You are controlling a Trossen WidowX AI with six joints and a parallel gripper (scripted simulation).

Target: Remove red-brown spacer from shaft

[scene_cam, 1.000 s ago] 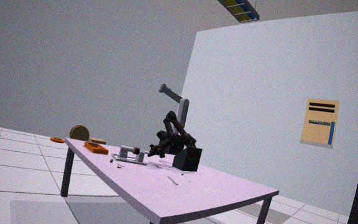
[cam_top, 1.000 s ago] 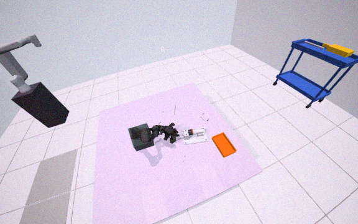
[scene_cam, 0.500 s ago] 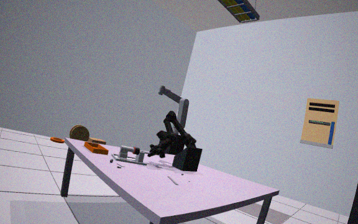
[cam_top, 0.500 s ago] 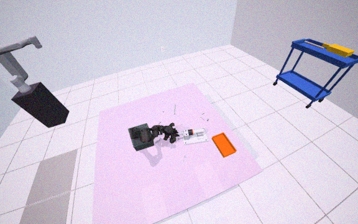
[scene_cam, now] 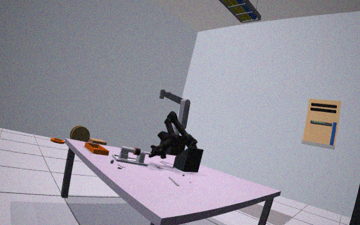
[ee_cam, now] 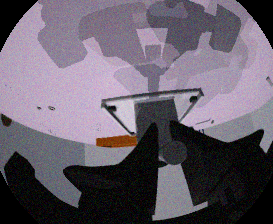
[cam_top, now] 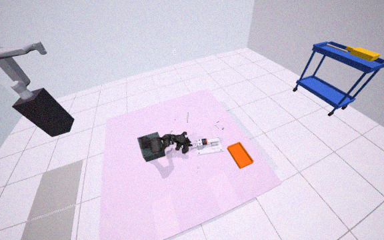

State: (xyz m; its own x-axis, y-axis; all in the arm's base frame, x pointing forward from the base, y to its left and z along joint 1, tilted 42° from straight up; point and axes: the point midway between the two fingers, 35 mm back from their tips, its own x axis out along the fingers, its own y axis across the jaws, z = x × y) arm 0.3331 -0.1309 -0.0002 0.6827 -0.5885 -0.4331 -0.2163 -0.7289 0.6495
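The shaft lies 50 mm ahead of my gripper tip, 20 mm above it and 10 mm to the right of it. From my gripper tip the other things lie so: orange tray (340 mm ahead, 210 mm to the right, 50 mm below).
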